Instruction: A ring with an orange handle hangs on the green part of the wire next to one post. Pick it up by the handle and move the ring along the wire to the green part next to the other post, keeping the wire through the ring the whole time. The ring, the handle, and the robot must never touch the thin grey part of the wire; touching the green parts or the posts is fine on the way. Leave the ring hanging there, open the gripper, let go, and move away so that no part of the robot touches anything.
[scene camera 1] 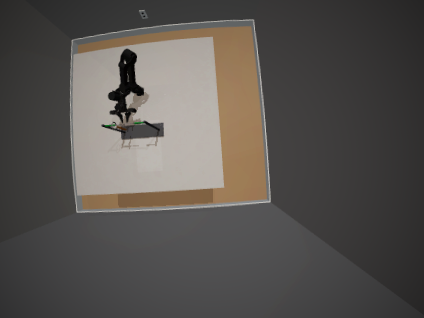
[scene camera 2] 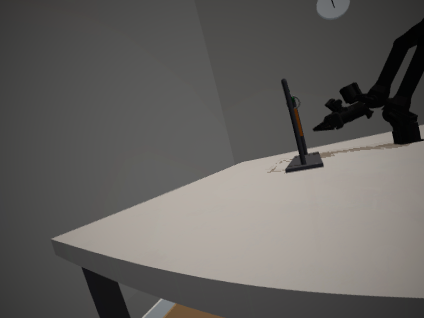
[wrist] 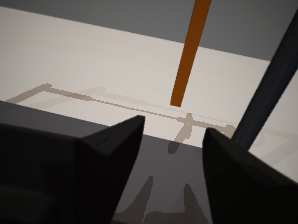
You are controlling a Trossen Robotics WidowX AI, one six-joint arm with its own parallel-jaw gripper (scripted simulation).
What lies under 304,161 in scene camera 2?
A wire stand.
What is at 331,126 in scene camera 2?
My gripper.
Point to a wire stand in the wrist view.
At 166,175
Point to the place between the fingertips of my gripper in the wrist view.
174,129
